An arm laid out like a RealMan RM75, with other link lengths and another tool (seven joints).
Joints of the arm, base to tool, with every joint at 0 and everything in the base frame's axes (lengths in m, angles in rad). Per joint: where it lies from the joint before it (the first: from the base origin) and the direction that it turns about. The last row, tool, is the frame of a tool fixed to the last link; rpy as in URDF.
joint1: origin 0 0 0.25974 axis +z
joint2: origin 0 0 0 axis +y
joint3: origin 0 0 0.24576 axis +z
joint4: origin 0 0 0 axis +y
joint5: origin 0 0 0.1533 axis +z
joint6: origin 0 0 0 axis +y
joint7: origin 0 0 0.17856 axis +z
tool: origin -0.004 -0.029 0.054 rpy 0.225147 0 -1.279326
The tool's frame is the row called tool.
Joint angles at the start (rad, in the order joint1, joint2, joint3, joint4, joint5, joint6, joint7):
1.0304, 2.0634, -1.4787, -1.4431, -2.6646, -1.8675, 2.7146
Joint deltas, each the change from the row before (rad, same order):
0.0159, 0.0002, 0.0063, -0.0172, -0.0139, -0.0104, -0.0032
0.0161, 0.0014, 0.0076, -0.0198, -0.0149, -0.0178, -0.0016
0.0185, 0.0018, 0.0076, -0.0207, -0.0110, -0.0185, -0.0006
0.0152, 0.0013, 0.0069, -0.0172, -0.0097, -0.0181, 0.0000
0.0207, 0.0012, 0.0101, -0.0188, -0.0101, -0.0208, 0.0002
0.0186, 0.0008, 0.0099, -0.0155, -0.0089, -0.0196, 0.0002
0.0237, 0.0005, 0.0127, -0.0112, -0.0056, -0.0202, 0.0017
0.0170, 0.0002, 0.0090, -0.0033, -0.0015, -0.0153, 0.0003
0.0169, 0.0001, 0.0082, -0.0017, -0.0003, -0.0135, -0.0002
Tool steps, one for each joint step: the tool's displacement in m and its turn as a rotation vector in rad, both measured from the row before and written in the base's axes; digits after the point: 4 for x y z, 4 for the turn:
-0.0068, 0.0036, 0.0037, 0.0116, -0.0051, 0.0243
-0.0064, 0.0023, 0.0040, 0.0102, -0.0071, 0.0202
-0.0078, 0.0017, 0.0034, 0.0076, -0.0042, 0.0220
-0.0058, 0.0010, 0.0031, 0.0065, -0.0048, 0.0155
-0.0078, 0.0013, 0.0037, 0.0078, -0.0034, 0.0188
-0.0065, 0.0009, 0.0034, 0.0068, -0.0033, 0.0144
-0.0077, 0.0007, 0.0030, 0.0045, -0.0008, 0.0131
-0.0046, -0.0002, 0.0015, -0.0013, -0.0021, 0.0058
-0.0046, -0.0003, 0.0011, -0.0025, -0.0018, 0.0063

